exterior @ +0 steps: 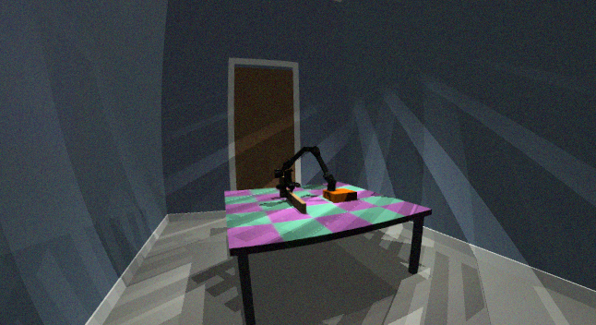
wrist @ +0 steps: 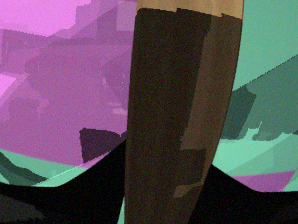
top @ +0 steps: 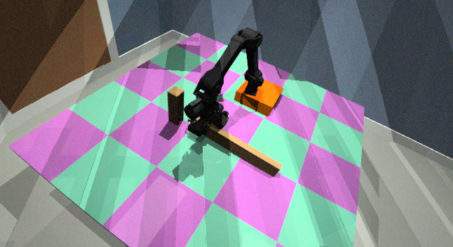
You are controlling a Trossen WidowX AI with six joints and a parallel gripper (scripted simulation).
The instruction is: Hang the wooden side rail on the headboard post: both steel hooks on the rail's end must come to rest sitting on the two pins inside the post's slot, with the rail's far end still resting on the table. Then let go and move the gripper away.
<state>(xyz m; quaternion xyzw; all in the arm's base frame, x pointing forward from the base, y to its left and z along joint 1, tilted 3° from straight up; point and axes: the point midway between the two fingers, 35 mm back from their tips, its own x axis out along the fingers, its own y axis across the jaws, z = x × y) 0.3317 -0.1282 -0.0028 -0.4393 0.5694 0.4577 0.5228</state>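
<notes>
The wooden headboard post is 2 cm behind my gripper tip, 15 cm to the right of it and 5 cm above it.
</notes>
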